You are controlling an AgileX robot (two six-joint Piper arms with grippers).
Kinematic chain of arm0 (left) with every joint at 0, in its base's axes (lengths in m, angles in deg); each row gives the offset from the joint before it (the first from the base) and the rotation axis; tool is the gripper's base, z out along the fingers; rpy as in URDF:
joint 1: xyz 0 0 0.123 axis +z
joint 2: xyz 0 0 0 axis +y
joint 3: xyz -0.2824 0 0.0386 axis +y
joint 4: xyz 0.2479 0 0.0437 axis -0.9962 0 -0.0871
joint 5: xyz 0 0 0 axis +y
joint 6: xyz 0.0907 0 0.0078 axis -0.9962 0 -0.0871
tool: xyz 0 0 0 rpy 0 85 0
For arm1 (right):
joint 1: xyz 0 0 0.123 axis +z
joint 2: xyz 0 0 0 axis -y
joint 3: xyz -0.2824 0 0.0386 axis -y
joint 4: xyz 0.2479 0 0.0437 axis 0.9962 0 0.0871
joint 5: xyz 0 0 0 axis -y
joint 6: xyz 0.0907 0 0.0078 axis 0.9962 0 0.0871
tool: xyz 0 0 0 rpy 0 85 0
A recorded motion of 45 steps. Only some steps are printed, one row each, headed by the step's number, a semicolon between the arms.
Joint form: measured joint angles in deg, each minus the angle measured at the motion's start. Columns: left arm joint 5, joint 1, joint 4, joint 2, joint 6, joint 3; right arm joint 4, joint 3, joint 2, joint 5, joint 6, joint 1.
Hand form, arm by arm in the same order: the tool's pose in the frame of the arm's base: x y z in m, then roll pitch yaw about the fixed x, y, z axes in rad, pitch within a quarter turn. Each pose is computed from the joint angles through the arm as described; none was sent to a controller.
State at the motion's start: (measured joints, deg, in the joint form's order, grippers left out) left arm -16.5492 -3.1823 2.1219 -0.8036 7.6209 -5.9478; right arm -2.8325 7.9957 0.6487 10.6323 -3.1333 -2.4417
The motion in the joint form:
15: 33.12 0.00 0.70 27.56 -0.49 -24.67; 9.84 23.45 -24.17 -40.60 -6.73 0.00
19: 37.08 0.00 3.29 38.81 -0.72 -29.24; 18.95 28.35 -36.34 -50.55 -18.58 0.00
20: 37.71 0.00 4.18 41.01 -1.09 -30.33; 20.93 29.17 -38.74 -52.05 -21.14 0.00
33: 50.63 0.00 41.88 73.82 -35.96 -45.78; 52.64 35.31 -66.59 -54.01 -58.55 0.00
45: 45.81 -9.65 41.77 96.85 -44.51 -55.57; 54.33 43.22 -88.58 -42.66 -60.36 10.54
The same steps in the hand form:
15: 0.0996 -0.0068 0.3326 -2.2344 1.3518 -2.2924; 0.0831 0.0020 0.3221 -2.9855 1.2734 -2.9574
19: 0.1370 -0.0106 0.3301 -2.5574 1.1858 -2.6123; 0.1161 0.0113 0.3166 -3.0711 1.0013 -2.8876
20: 0.1446 -0.0117 0.3302 -2.5790 1.1555 -2.6359; 0.1229 0.0135 0.3149 -3.0909 0.9586 -2.8686
33: 0.2609 -0.0501 0.2986 -2.5795 0.7498 -2.9697; 0.2183 0.0386 0.2830 2.9345 0.8545 -2.7016
45: 0.3347 -0.1080 0.2282 -2.7563 0.6522 2.9821; 0.2946 0.0802 0.2273 2.9448 0.7365 -2.6402

